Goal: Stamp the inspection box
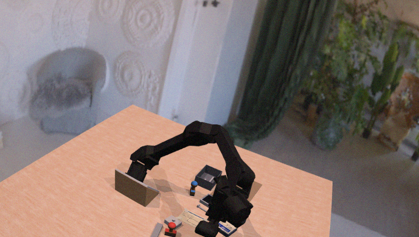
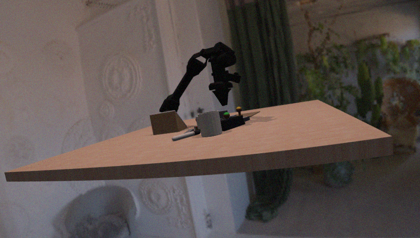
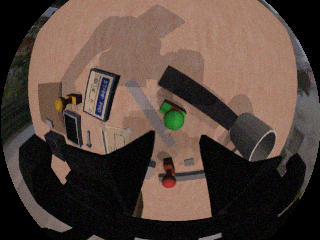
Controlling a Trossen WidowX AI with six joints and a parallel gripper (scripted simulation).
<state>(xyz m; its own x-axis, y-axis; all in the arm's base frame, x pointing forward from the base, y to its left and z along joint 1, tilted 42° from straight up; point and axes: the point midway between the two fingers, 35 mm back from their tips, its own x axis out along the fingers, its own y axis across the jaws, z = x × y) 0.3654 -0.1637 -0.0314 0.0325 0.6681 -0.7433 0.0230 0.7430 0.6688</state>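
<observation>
Right now my gripper tip is 8 cm above the green-knobbed stamp. Round my gripper tip: blue-and-white labelled box 14 cm to the left, 8 cm below, 2 cm ahead; then mug 16 cm to the right, 6 cm below, 4 cm behind; then red-knobbed stamp 13 cm behind, 8 cm below.
</observation>
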